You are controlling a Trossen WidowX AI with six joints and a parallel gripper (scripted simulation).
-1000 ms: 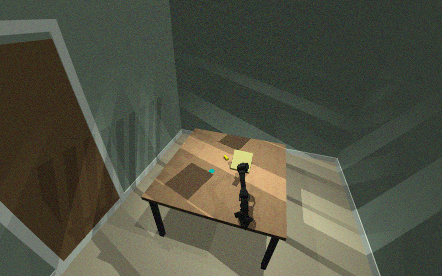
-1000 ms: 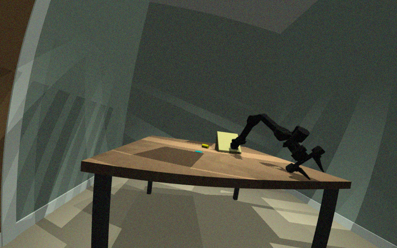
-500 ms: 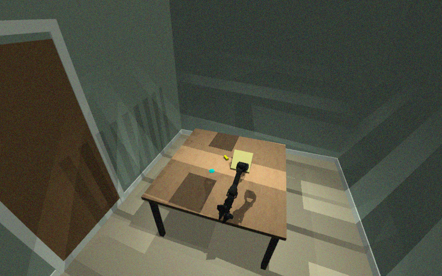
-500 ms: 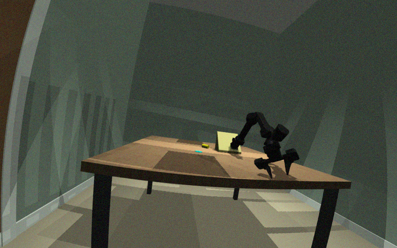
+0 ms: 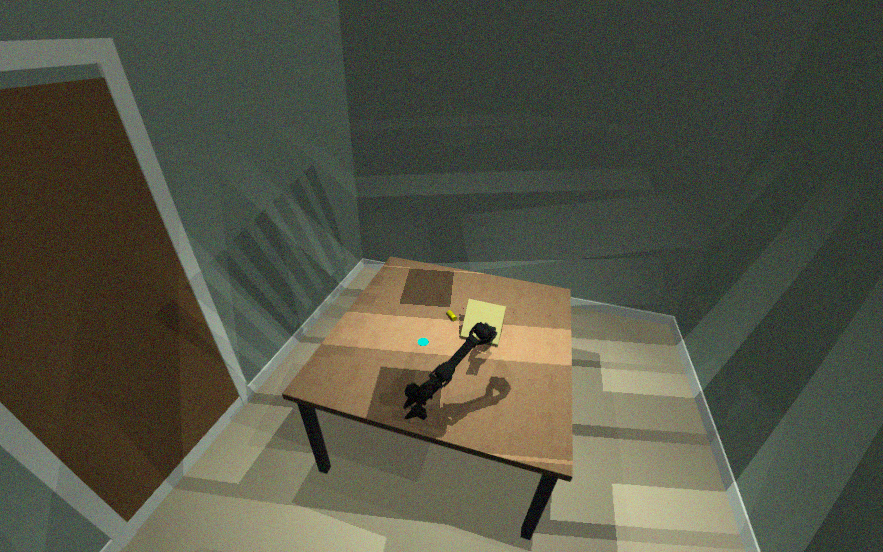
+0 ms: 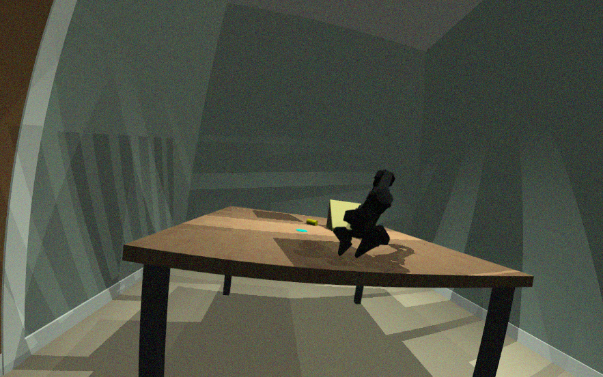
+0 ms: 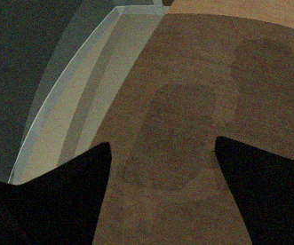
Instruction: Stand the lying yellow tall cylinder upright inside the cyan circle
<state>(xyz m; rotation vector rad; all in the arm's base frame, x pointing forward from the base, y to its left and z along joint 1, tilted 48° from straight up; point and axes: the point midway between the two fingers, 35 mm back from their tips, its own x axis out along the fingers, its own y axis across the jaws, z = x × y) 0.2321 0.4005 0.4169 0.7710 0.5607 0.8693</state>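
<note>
The yellow cylinder lies 710 mm to the right of my gripper tip, 10 mm below it and 10 mm behind it. Also, from my gripper tip: cyan circle (460 mm to the right, 80 mm ahead, 20 mm below).
</note>
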